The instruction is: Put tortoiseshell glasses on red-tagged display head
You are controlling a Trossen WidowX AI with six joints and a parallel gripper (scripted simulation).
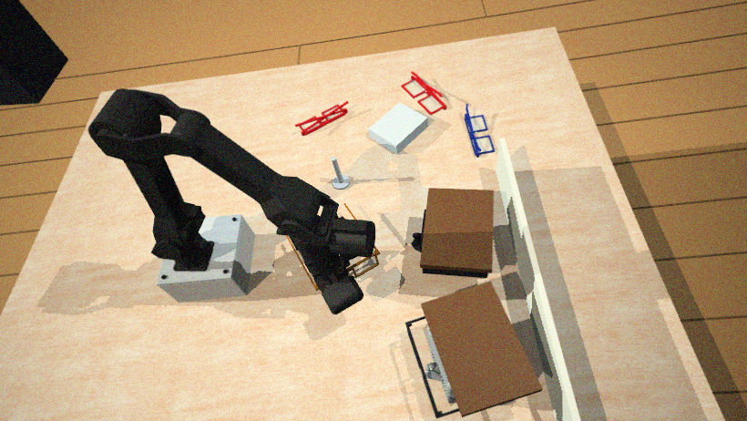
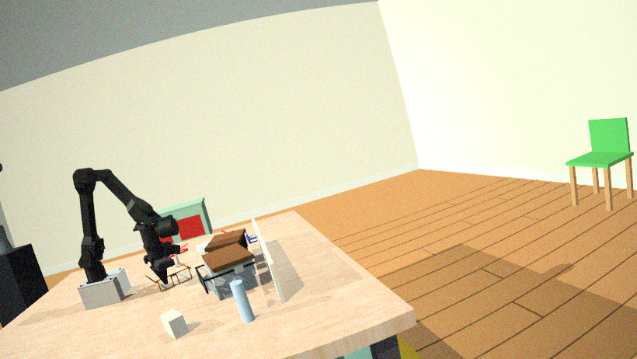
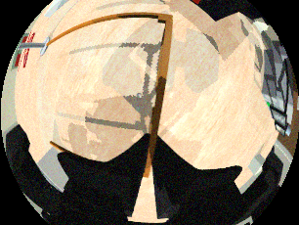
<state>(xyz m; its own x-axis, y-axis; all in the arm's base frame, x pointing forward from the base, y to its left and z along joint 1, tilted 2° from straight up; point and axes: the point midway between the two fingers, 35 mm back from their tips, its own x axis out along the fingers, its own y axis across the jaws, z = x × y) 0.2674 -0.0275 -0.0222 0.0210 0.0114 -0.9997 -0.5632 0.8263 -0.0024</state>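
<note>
Now: the white peg 260 mm to the left of my gripper tip and 20 mm behind it. Round my gripper tip: pale blue cylinder: 360 mm to the right, 310 mm ahead, 30 mm above; then white cube: 340 mm to the right, 120 mm ahead; then long white board: 360 mm ahead, 30 mm above, 20 mm to the right.
</note>
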